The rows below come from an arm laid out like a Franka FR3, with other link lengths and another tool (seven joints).
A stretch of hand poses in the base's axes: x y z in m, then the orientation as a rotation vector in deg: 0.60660, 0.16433, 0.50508, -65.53, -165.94, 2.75; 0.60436, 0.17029, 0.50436, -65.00, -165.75, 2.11; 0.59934, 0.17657, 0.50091, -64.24, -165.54, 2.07; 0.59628, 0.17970, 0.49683, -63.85, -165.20, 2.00; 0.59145, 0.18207, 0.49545, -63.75, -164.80, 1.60; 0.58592, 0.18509, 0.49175, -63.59, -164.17, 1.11; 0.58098, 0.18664, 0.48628, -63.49, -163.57, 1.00; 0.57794, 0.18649, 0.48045, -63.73, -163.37, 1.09
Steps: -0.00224, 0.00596, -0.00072, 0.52, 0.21, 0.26; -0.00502, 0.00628, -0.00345, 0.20, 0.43, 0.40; -0.00306, 0.00313, -0.00408, 0.21, 0.41, 0.15; -0.00483, 0.00237, -0.00138, 0.39, 0.29, -0.04; -0.00553, 0.00302, -0.00370, 0.53, 0.49, -0.07; -0.00494, 0.00155, -0.00547, 0.28, 0.53, -0.09; -0.00304, -0.00015, -0.00583, -0.03, 0.12, -0.19
